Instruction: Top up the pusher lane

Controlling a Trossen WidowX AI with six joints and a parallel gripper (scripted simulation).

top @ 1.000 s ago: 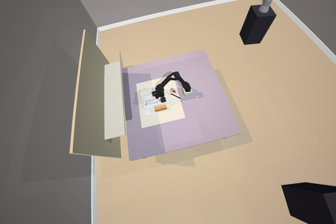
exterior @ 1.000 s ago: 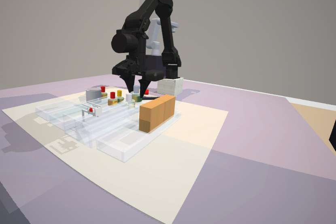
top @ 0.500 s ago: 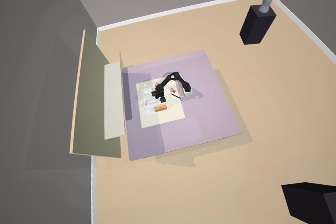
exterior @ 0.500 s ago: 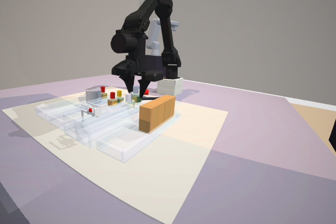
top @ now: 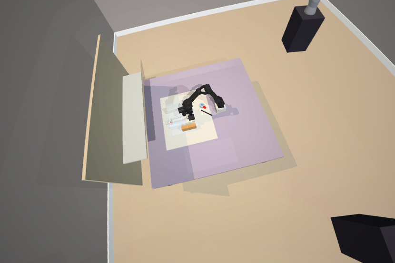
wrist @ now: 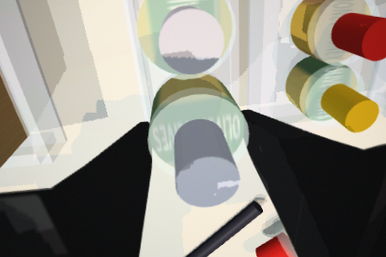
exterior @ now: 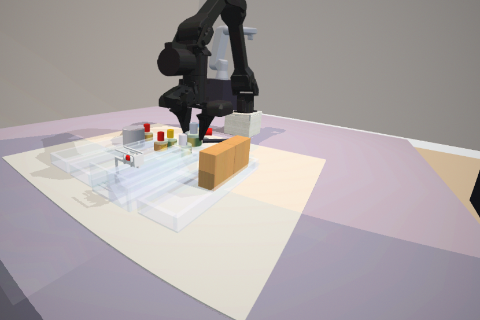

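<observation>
Now: gripper tip 16 cm past the black rod, 3 cm to the left of it and 4 cm above it. Round my gripper tip: clear lane 14 cm ahead, 5 cm to the left, 3 cm below; grey cylinder 7 cm ahead, 16 cm to the right, 2 cm below.
</observation>
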